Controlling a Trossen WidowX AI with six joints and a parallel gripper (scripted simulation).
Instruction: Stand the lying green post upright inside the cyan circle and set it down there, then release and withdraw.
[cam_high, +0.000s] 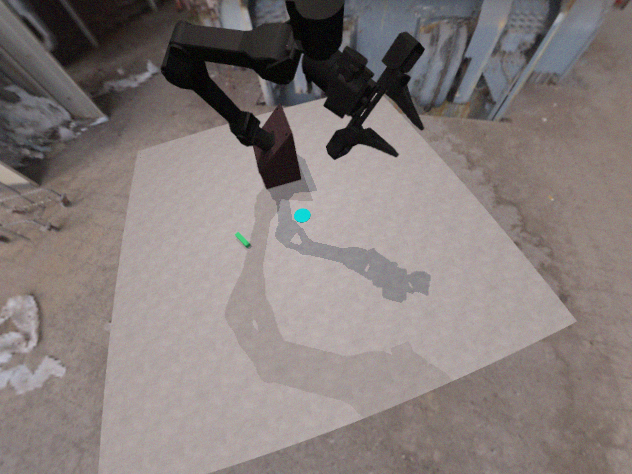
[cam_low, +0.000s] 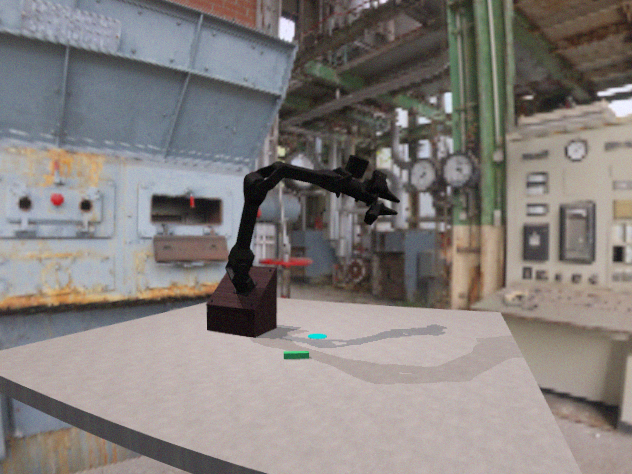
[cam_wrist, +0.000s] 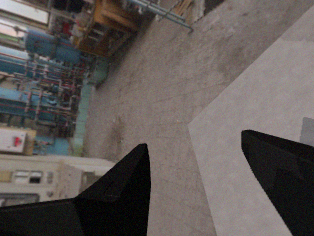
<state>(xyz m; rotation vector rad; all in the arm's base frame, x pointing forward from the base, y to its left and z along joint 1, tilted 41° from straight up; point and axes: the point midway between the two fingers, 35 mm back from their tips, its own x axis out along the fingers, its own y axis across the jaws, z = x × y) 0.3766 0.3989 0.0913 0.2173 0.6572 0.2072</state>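
Right now the green post is 41 cm to the right of my gripper tip, 41 cm below it and 14 cm behind it. Round my gripper tip: cyan circle (42 cm below, 20 cm behind, 19 cm to the right).
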